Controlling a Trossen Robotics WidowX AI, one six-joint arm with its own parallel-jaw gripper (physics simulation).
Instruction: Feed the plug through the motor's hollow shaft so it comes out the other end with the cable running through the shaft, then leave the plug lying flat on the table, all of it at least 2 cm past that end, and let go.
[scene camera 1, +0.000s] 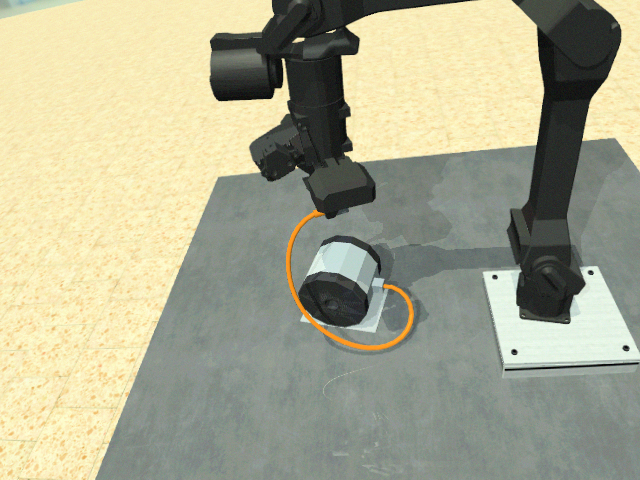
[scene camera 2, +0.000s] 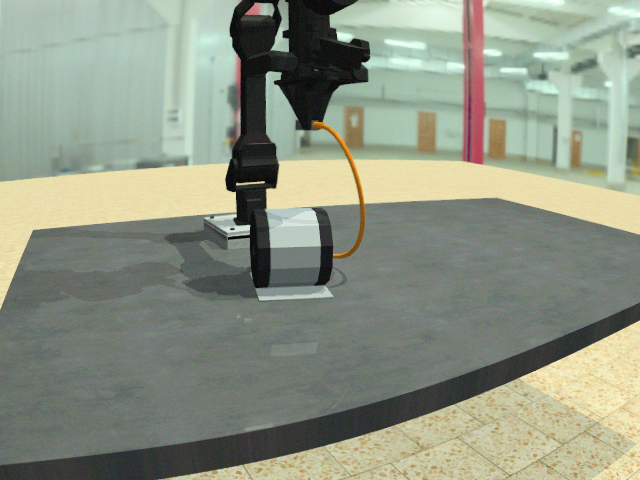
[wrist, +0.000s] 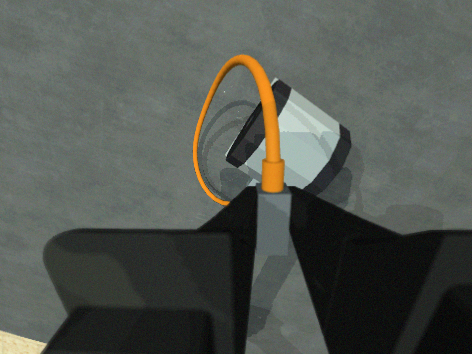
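Where they show: gripper, fingertip midpoint: (scene camera 1: 329, 213) (scene camera 2: 311, 129) (wrist: 270, 195); arm's base at its link origin: (scene camera 1: 543, 304).
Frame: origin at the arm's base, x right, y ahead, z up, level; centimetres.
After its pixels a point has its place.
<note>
The motor (scene camera 1: 345, 260) @(x -1.5, y 27.1, z 7.0 cm) (scene camera 2: 294, 248) @(x -0.7, y 33.7, z 3.3 cm) (wrist: 300, 145) @(x -1.0, y 29.6, z 7.1 cm), a pale cylinder with black end rings, lies on its side on a thin light base plate on the table. Its near end face with the dark shaft hole shows in scene camera 1. My gripper (scene camera 1: 330, 214) @(x -4.2, y 27.0, z 17.7 cm) (scene camera 2: 309, 126) @(x -4.2, y 27.0, z 17.7 cm) (wrist: 270, 195) @(x -4.2, y 27.0, z 17.7 cm) is shut on the grey plug (wrist: 273, 222) @(x -3.8, y 26.4, z 19.0 cm) and holds it well above the table, above and behind the motor in scene camera 1. The orange cable (scene camera 1: 289, 253) @(x -8.3, y 31.7, z 14.3 cm) (scene camera 2: 361, 206) @(x -9.8, y 31.9, z 8.0 cm) (wrist: 197, 145) @(x -9.7, y 22.6, z -1.0 cm) leaves the plug, loops outside the motor past its near end, and joins a small block (scene camera 1: 378, 282) @(x -1.4, y 22.8, z 3.0 cm) on the motor's side.
The arm's white base plate (scene camera 1: 568, 356) @(x -8.5, y -2.6, z 0.2 cm) (scene camera 2: 222, 229) @(x 6.0, y 5.6, z -0.1 cm) is bolted down at the right of the table (scene camera 1: 232, 387) @(x -18.5, y 40.8, z -3.0 cm) (scene camera 2: 439, 310) @(x -16.9, y 42.4, z -3.1 cm) in scene camera 1. The upper arm spans above the table. The table's left edge shows in scene camera 1, with tiled floor beyond.
</note>
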